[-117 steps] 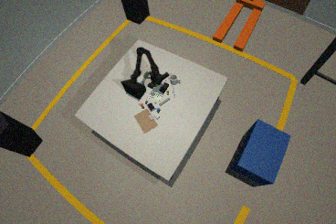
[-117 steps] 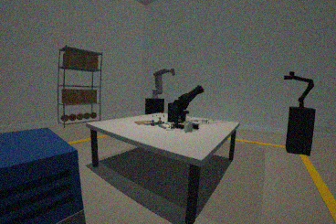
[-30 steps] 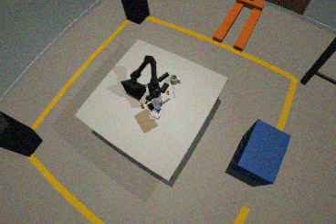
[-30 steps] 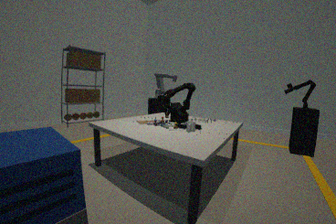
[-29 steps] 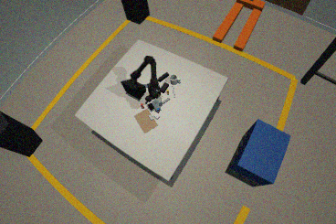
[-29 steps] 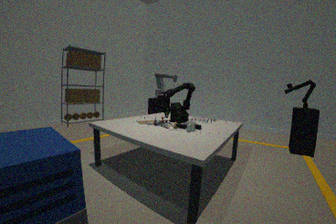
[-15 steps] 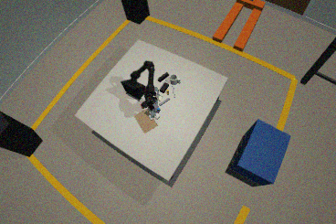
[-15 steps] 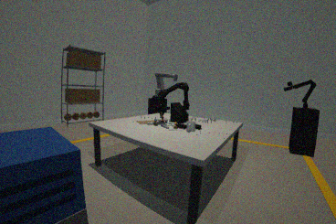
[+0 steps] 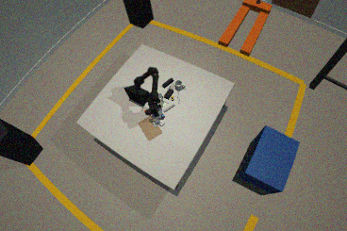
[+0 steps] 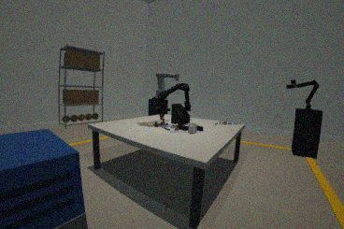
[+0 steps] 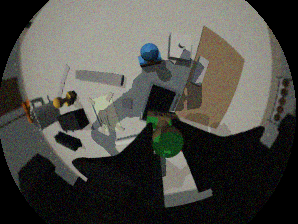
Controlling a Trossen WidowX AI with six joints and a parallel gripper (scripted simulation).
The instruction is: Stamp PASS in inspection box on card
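Now: the dark ink pad 80 mm below my gripper tip. Round my gripper tip: blue stamp: 90 mm ahead, 70 mm below; green stamp: right at my gripper tip; light cylinder: 80 mm below, 80 mm behind, 50 mm to the left.
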